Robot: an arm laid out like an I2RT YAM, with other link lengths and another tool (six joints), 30 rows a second.
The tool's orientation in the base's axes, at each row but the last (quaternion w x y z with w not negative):
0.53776, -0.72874, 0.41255, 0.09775
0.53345, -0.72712, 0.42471, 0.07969
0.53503, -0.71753, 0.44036, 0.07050
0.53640, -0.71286, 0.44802, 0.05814
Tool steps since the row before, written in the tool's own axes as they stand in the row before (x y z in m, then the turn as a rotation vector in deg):
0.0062, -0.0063, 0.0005, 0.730, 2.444, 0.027
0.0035, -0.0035, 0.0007, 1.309, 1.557, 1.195
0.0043, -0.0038, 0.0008, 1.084, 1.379, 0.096
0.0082, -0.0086, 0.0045, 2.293, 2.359, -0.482
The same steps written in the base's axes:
0.0086, -0.0021, 0.0006, -1.251, -0.537, -2.157
0.0049, -0.0010, 0.0002, 0.129, 0.202, -2.347
0.0056, -0.0016, -0.0001, -0.287, -0.578, -1.634
0.0127, -0.0009, -0.0004, -0.489, -1.770, -2.772

